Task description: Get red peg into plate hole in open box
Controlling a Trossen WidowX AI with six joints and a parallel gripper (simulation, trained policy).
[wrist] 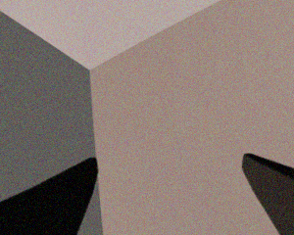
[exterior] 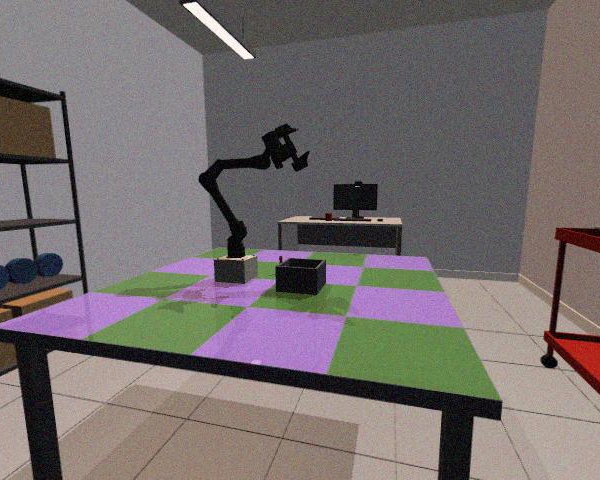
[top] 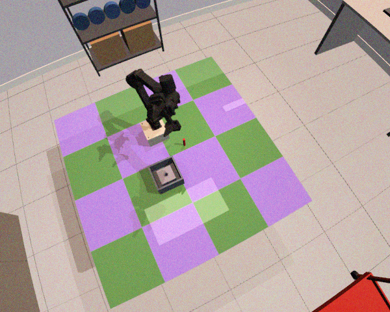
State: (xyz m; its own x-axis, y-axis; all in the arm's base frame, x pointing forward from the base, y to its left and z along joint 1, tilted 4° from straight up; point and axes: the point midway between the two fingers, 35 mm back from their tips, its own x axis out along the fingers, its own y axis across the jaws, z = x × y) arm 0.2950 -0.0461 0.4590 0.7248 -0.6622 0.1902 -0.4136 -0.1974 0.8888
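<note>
The red peg is 530 mm below my gripper tip, 150 mm to the left of it and 140 mm behind it. Also, from my gripper tip: dark box 540 mm below, 50 mm to the right; plate 520 mm below, 50 mm to the right.
</note>
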